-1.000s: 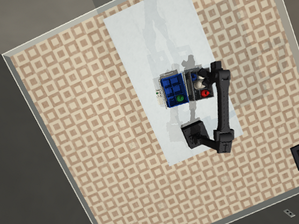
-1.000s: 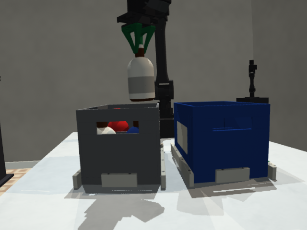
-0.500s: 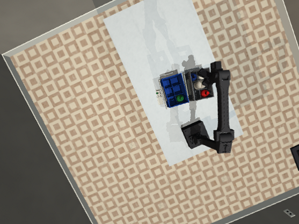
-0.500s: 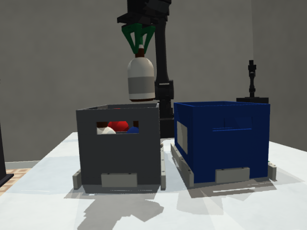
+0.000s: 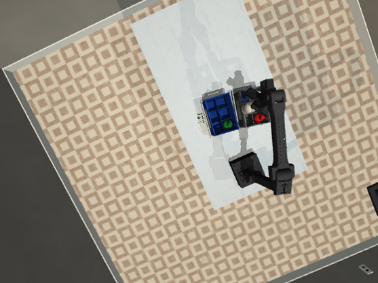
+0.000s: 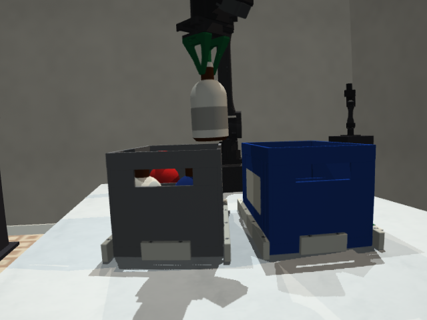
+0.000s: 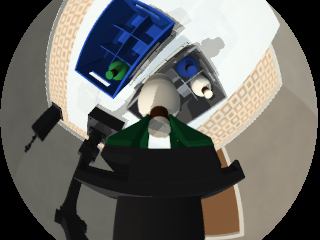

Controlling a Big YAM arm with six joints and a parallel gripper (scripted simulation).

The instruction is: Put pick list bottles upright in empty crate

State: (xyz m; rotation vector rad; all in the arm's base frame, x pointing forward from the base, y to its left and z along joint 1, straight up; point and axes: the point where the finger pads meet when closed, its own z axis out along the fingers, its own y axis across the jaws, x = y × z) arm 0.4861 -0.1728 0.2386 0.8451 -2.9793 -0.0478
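My gripper is now 60 mm above the white bottle. From my hand the other things lie so: dark grey crate (240 mm below, 70 mm to the right, 20 mm behind); blue bottle (240 mm below, 80 mm ahead, 50 mm to the right); red bottle (240 mm below, 120 mm behind, 90 mm to the right).
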